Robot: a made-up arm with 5 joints.
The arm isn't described. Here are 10 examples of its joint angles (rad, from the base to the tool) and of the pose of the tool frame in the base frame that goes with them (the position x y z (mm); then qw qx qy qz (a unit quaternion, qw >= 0)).
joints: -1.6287 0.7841 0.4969 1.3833 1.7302
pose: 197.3 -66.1 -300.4 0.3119 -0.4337 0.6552 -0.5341
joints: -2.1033 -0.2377 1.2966 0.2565 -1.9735
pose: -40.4 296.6 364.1 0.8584 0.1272 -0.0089 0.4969
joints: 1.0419 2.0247 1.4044 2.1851 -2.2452
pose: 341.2 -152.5 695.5 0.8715 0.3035 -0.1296 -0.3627
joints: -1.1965 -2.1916 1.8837 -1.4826 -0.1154
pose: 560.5 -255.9 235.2 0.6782 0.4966 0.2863 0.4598
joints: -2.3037 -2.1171 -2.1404 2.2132 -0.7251
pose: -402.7 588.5 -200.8 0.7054 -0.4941 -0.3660 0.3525
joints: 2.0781 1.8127 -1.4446 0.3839 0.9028
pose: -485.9 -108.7 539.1 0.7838 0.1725 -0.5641 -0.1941
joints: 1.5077 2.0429 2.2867 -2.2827 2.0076
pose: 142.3 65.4 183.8 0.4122 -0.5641 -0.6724 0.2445
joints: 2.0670 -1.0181 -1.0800 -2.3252 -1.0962
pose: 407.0 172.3 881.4 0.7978 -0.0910 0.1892 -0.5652
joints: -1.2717 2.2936 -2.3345 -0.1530 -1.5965
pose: 113.2 -219.2 420.5 0.9835 0.0785 -0.1627 -0.0098
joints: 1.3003 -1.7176 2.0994 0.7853 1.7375
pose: -22.2 -92.8 743.4 0.9013 0.3661 0.1258 -0.1946
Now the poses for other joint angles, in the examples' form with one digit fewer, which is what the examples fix.
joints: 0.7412 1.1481 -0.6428 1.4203 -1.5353
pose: 311 381 313 0.160 -0.419 -0.735 -0.509
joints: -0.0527 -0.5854 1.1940 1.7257 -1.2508
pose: 469 591 226 0.384 -0.595 -0.538 -0.458
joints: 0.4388 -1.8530 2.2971 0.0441 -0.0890
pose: -31 337 803 0.940 -0.213 -0.259 -0.059
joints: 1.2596 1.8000 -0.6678 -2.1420 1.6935
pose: 76 -67 150 0.294 -0.762 0.547 -0.186
